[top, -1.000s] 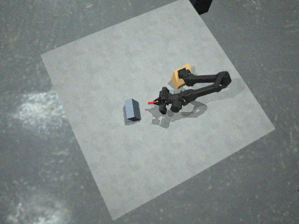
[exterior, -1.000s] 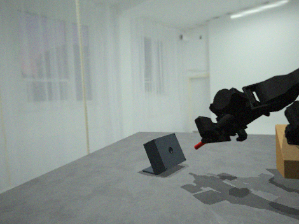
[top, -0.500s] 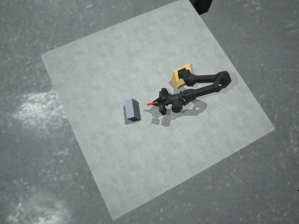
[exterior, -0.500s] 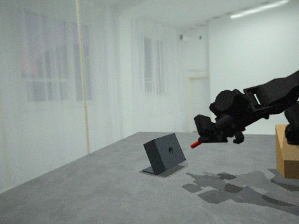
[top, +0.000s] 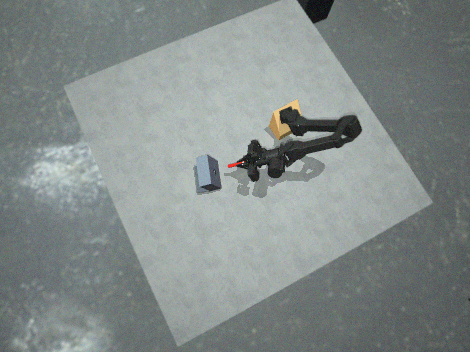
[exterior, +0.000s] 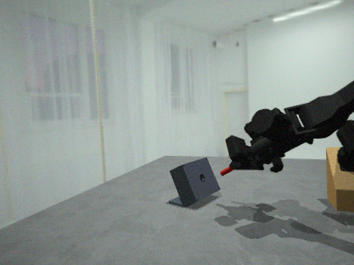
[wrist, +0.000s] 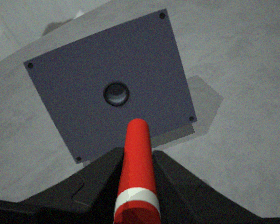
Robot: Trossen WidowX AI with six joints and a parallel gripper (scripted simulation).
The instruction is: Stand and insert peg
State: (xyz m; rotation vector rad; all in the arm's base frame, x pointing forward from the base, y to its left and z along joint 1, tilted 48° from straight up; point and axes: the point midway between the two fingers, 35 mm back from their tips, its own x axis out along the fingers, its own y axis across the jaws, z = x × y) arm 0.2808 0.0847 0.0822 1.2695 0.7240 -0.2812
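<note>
The sloped dark panel is 12 cm ahead of my gripper tip, 3 cm to the right of it and 5 cm below it. From my gripper tip the other things lie so: red peg 1 cm behind, 1 cm to the left, 1 cm above.
</note>
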